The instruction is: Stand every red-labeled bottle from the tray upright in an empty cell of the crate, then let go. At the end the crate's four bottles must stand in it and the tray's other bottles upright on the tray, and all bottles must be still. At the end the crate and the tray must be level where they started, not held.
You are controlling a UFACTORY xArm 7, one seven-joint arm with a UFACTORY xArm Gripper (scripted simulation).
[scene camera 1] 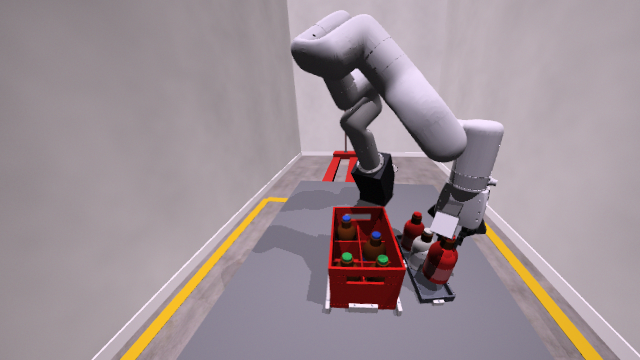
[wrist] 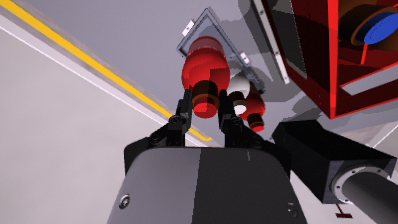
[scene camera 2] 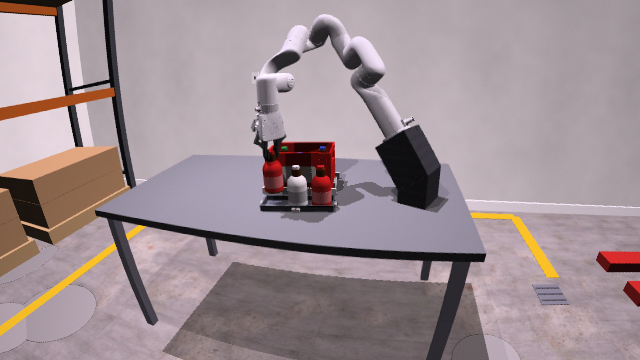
Path:
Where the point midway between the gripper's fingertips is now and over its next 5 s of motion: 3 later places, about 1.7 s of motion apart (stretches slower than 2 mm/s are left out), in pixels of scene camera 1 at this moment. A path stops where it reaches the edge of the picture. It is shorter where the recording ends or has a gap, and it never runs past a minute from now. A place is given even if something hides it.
My gripper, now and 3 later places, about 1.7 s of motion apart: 447,242; 450,233; 454,223; 458,210

